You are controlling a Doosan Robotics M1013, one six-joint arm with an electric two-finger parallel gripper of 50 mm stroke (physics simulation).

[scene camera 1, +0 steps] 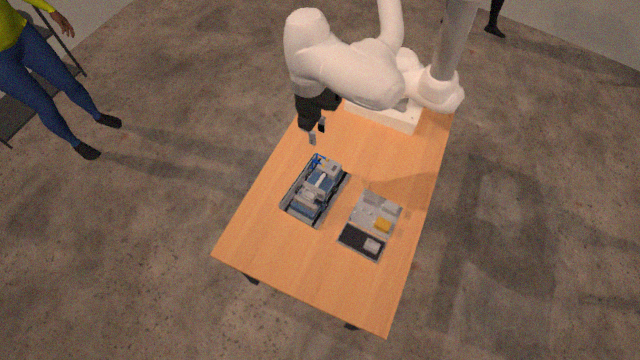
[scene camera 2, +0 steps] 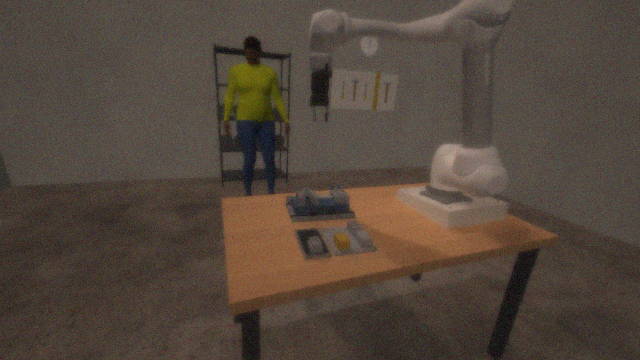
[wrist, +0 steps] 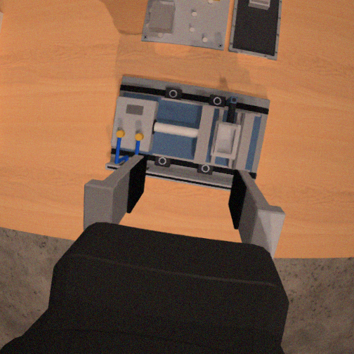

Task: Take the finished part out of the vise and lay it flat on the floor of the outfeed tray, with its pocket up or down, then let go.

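Where they show: gripper, fingertip midpoint: [scene camera 1: 317, 137] [scene camera 2: 320, 121]; arm's base, link origin: [scene camera 2: 444, 197].
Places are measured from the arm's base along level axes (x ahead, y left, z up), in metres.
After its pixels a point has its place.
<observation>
The finished part [wrist: 226, 140], light grey with its pocket facing up, sits between the jaws of the blue and grey vise [scene camera 1: 303, 207] {x 0.743, y -0.144, z -0.016 m} [scene camera 2: 327, 204] {x 0.614, y -0.080, z -0.016 m} [wrist: 175, 145]; whether the jaws press on it I cannot tell. The outfeed tray [scene camera 1: 354, 240] {x 0.764, y 0.098, z -0.070 m} [wrist: 255, 32] has a black floor and a grey rim and lies flat beyond the vise in the wrist view. Another light grey part [scene camera 1: 371, 245] {x 0.762, y 0.168, z -0.049 m} [scene camera 2: 315, 244] {x 0.770, y 0.196, z -0.036 m} lies in this tray, near one end. My gripper [scene camera 1: 317, 132] {x 0.650, y -0.143, z 0.354 m} [scene camera 2: 320, 119] {x 0.650, y -0.143, z 0.354 m} [wrist: 188, 180] is open and empty, pointing down, high above the table and to the robot-base side of the vise.
Beside the tray, a grey plate [scene camera 1: 364, 214] {x 0.640, y 0.095, z -0.068 m} [wrist: 177, 35] with pegs carries a yellow block [scene camera 1: 382, 224] {x 0.665, y 0.178, z -0.032 m} [scene camera 2: 342, 241] {x 0.670, y 0.207, z -0.033 m} and grey blocks. Blue levers [wrist: 118, 149] stand up at the vise's end. The robot's white base [scene camera 1: 382, 118] {x 0.137, y -0.002, z -0.032 m} [scene camera 2: 450, 212] {x 0.129, y 0.163, z 0.005 m} stands on the table. A person [scene camera 2: 255, 95] stands beyond it.
</observation>
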